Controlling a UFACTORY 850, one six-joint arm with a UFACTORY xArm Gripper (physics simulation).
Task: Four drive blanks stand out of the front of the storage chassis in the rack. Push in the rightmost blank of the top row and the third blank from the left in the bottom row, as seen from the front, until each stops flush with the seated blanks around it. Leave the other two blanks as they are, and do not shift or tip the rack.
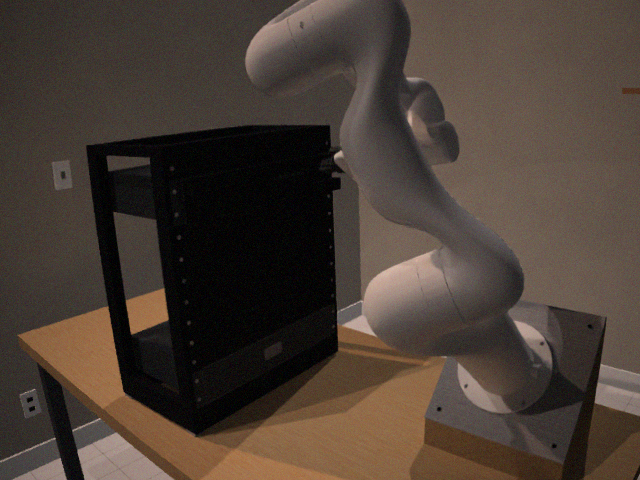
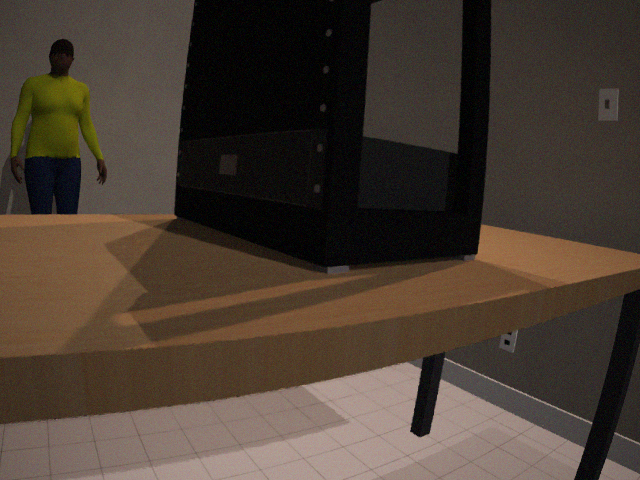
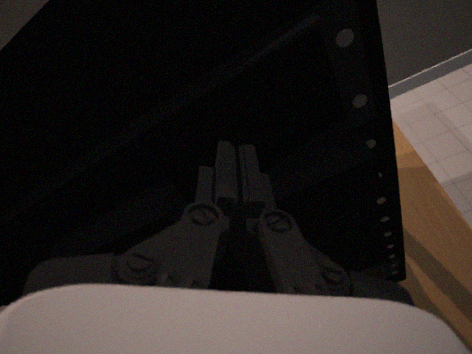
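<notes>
The black rack (image 1: 164,248) (image 2: 346,155) (image 3: 352,70) stands upright on the table. A dark chassis (image 1: 133,192) shows through its open side near the top; I take it for the storage chassis. Its front is too dark to make out the rows of blanks or which ones stand out. A small black block (image 1: 336,183) juts from the rack front at the far edge, just below the gripper. My gripper (image 1: 328,161) (image 3: 230,168) is shut and empty, its fingertips pointing at the upper front of the rack. I cannot tell whether they touch it.
A lower unit (image 1: 227,364) (image 2: 273,173) with a pale label sits at the rack's bottom. The arm's base plate (image 1: 439,428) is on the table (image 1: 330,428) (image 2: 248,356) in front of the rack. A person in yellow (image 2: 56,116) stands in the background.
</notes>
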